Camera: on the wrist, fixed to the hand. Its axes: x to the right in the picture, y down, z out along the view.
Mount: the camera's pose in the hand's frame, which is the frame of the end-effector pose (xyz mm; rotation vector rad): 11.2 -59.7 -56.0 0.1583 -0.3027 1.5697
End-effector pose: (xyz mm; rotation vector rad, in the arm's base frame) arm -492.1 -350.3 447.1 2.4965 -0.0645 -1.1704
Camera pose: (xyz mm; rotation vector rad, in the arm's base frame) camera -449.9 -279.3 450.0 1.4388 -1.7953 -0.7069
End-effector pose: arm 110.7 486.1 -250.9 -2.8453 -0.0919 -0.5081
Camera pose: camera 96.3 529.8 -182.3 -1.9226 1.7085 0.2720
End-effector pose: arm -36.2 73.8 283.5 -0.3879 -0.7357 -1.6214
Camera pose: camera -87.6 31.4 234.6 -0.8165 -0.4908 -0.0247
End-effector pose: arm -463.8 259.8 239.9 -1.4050 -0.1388 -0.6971
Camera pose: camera -503.3 203.3 285.5 -1.0400 0.6196 0.8065
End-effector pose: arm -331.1 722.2 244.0 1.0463 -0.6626 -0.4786
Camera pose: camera -287.0 724.5 174.2 0.3364 -1.5534 0.8152
